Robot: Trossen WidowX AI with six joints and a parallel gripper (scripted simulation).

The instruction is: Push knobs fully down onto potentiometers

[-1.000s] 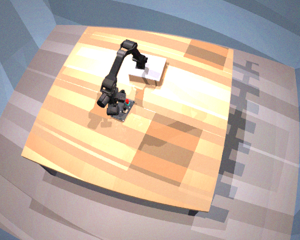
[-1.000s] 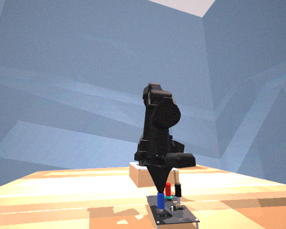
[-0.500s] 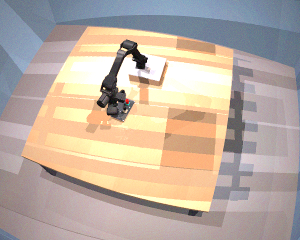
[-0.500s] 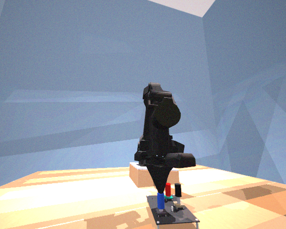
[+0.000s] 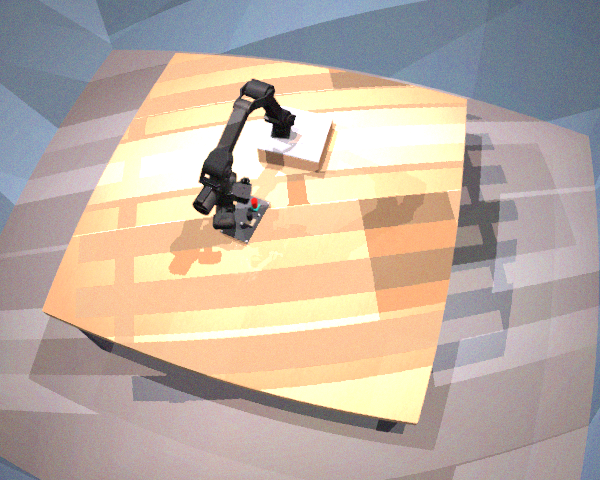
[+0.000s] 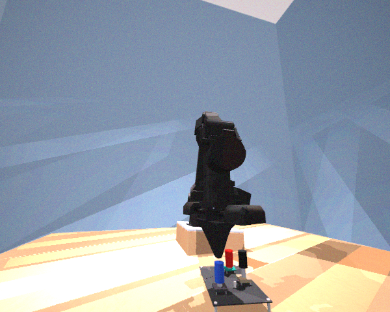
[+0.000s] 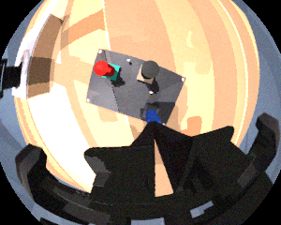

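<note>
Now: gripper tip 2 cm above the blue knob. Round my gripper tip: red knob 7 cm to the left, 6 cm behind, 2 cm below.
</note>
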